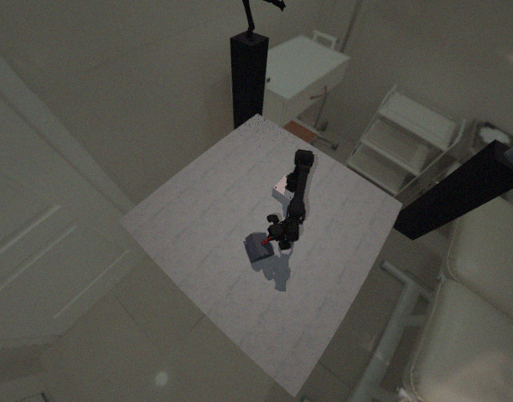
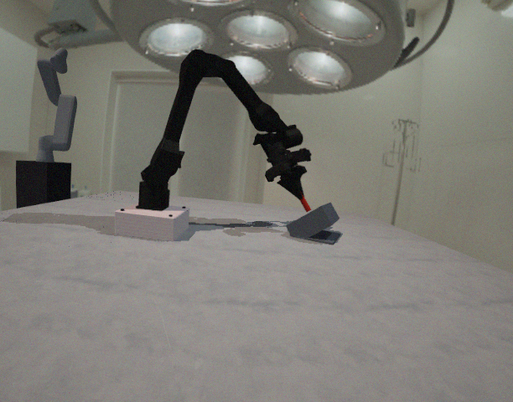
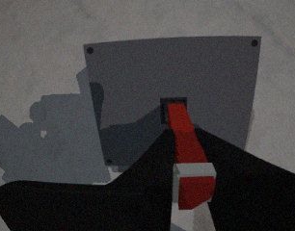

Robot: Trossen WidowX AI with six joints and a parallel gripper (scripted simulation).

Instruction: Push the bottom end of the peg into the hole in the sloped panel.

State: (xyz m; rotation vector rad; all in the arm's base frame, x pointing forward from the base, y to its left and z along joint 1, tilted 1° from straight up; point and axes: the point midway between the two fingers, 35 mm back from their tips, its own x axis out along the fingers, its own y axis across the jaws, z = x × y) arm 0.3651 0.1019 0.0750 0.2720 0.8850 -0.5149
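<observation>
My gripper tip is 40 mm short of the sloped dark grey panel, 20 mm to the left of it and 60 mm above it. Also, from my gripper tip: red peg: 10 mm behind, 10 mm to the left, 10 mm above.
</observation>
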